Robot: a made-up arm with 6 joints. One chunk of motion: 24 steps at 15 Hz.
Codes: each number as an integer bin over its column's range. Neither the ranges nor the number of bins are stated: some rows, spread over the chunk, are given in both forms.
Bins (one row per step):
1: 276 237 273 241 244 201
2: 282 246 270 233 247 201
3: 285 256 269 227 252 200
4: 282 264 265 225 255 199
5: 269 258 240 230 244 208
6: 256 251 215 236 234 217
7: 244 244 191 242 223 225
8: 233 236 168 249 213 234
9: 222 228 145 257 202 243
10: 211 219 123 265 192 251
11: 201 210 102 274 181 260
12: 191 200 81 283 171 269
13: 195 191 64 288 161 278
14: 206 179 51 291 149 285
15: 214 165 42 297 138 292
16: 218 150 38 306 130 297
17: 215 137 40 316 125 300
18: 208 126 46 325 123 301
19: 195 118 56 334 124 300
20: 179 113 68 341 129 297
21: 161 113 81 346 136 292
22: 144 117 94 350 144 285
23: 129 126 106 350 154 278
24: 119 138 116 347 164 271
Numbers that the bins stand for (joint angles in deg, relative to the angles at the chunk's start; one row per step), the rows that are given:
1: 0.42 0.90 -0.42 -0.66 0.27 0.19
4: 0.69 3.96 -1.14 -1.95 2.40 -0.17
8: -1.51 0.79 -9.88 -0.02 -5.73 6.13
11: -2.95 -2.16 -15.82 1.98 -11.93 10.81
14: -2.73 -5.68 -20.41 3.35 -18.13 15.31
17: -2.32 -10.45 -21.40 5.35 -22.78 18.01
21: -4.75 -13.17 -17.71 7.76 -20.65 16.57
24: -6.64 -10.34 -14.56 7.84 -15.23 12.79
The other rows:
2: 0.69 1.92 -0.69 -1.31 0.85 0.19
3: 0.83 3.06 -0.78 -1.79 1.82 0.01
5: 0.11 3.28 -3.40 -1.55 0.27 1.45
6: -0.48 2.49 -5.65 -1.06 -1.67 3.07
7: -1.02 1.69 -7.81 -0.58 -3.80 4.51
9: -2.01 -0.12 -11.95 0.62 -7.86 7.75
10: -2.50 -1.14 -13.93 1.26 -9.80 9.19
12: -3.40 -3.30 -17.71 2.71 -13.87 12.43
13: -3.22 -4.32 -19.24 3.11 -15.81 14.05
15: -2.37 -7.27 -21.22 3.83 -20.26 16.57
16: -2.19 -8.97 -21.58 4.55 -21.81 17.47
18: -2.64 -11.70 -20.86 6.08 -23.17 18.19
19: -3.22 -12.61 -19.96 6.80 -22.98 18.01
20: -3.94 -13.17 -18.88 7.36 -22.01 17.47
22: -5.52 -12.72 -16.54 8.08 -19.10 15.31
23: -6.19 -11.70 -15.46 8.08 -17.16 14.05

